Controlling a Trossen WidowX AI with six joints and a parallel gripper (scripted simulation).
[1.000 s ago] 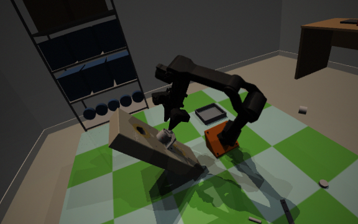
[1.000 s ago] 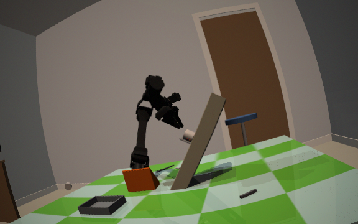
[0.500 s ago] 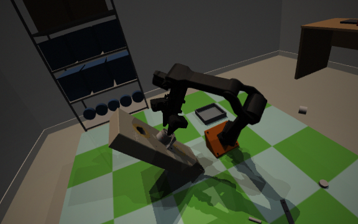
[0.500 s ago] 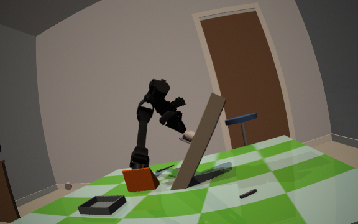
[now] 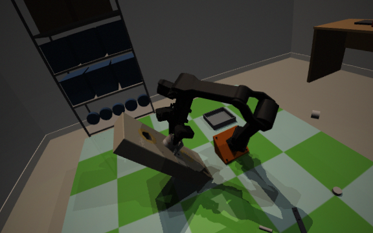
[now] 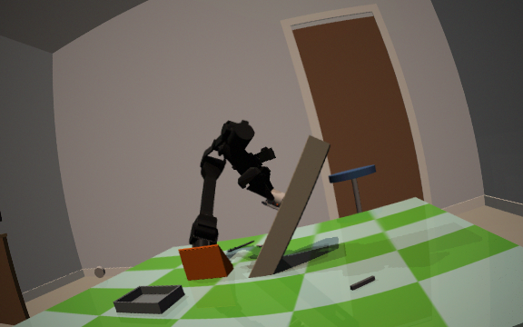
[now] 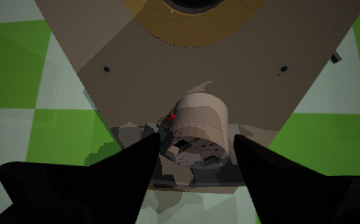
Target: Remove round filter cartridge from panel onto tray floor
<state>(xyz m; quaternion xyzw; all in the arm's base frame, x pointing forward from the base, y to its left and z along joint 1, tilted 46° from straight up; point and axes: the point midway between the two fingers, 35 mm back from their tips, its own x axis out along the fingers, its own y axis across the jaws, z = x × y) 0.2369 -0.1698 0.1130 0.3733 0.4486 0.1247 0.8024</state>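
Now: the grey bracket 40 mm below my gripper tip and 10 mm behind it. Round my gripper tip: dark tray: 380 mm behind, 230 mm to the right, 200 mm below; tan service panel: 50 mm ahead, 20 mm below; round filter cartridge: right at my gripper tip.
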